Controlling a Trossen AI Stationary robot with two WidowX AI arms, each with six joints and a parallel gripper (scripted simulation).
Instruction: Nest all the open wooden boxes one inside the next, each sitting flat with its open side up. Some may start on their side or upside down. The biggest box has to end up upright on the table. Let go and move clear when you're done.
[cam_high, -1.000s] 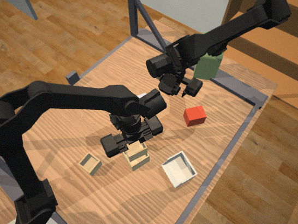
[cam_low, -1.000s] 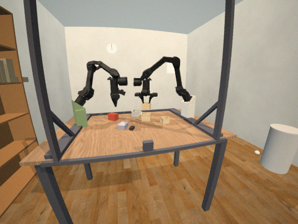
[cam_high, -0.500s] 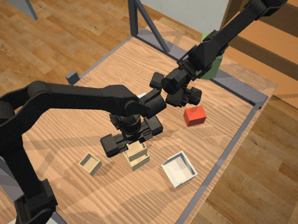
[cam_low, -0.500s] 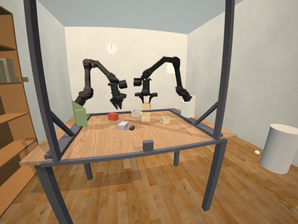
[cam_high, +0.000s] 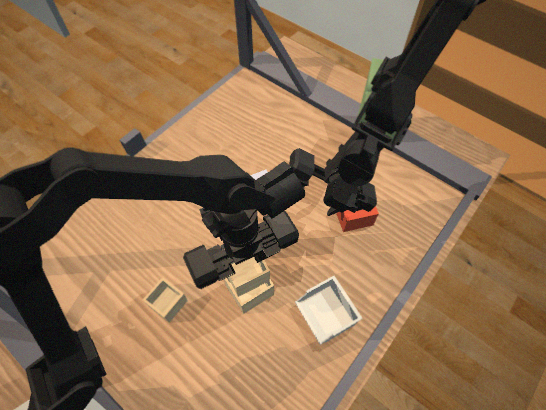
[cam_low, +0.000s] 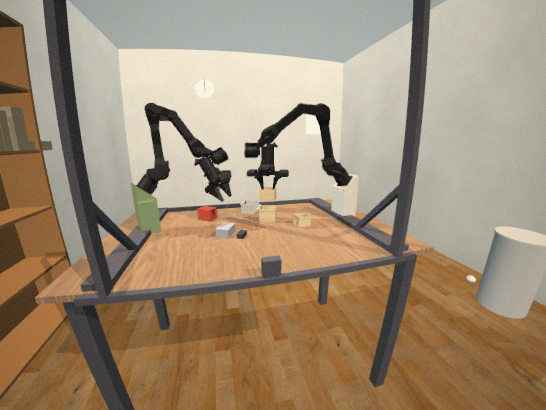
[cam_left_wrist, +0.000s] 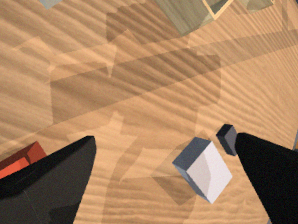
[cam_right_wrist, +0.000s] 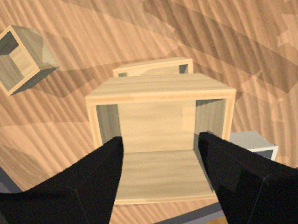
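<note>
The medium tan wooden box is 6 cm below my right hand. From my right hand the other things lie so: small tan wooden box 11 cm behind, 13 cm to the right, 16 cm below; white box 16 cm ahead, 6 cm to the left, 14 cm below; small dark block 18 cm behind, 14 cm to the left, 16 cm below.
</note>
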